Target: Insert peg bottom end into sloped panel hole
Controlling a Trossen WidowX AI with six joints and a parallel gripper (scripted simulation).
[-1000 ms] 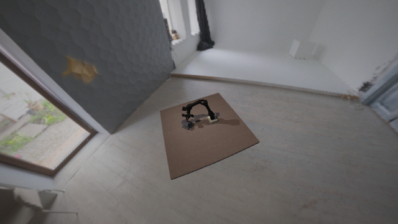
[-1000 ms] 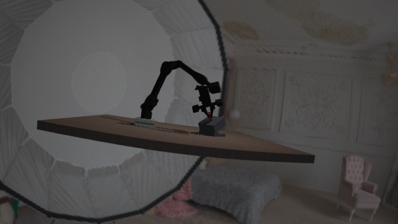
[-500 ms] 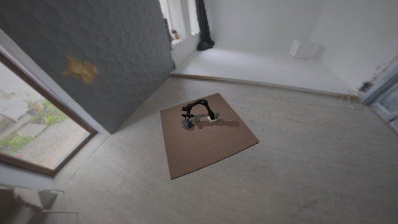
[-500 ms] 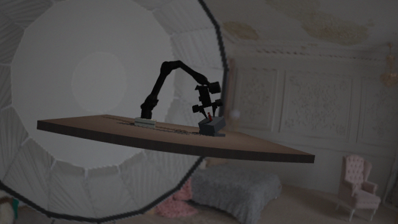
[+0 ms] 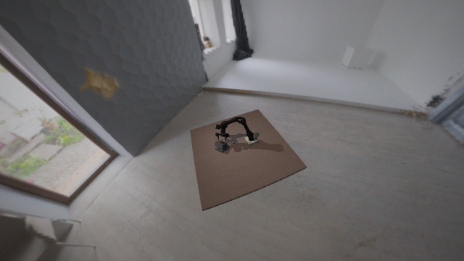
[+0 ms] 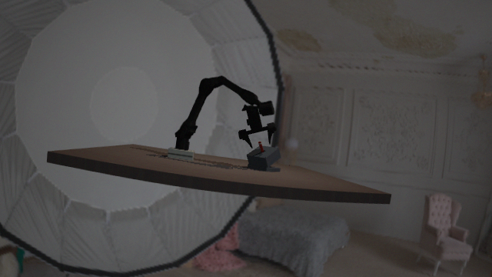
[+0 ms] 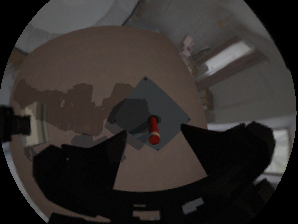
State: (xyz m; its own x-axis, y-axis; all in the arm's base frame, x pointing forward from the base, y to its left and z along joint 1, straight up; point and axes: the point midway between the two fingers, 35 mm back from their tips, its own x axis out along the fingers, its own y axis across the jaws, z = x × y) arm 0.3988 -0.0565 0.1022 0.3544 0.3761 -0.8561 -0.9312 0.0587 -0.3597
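Now: gripper tip right at the red peg. The rest, counted from my gripper tip: dark sloped panel 5 cm below, 2 cm to the left, 2 cm ahead.
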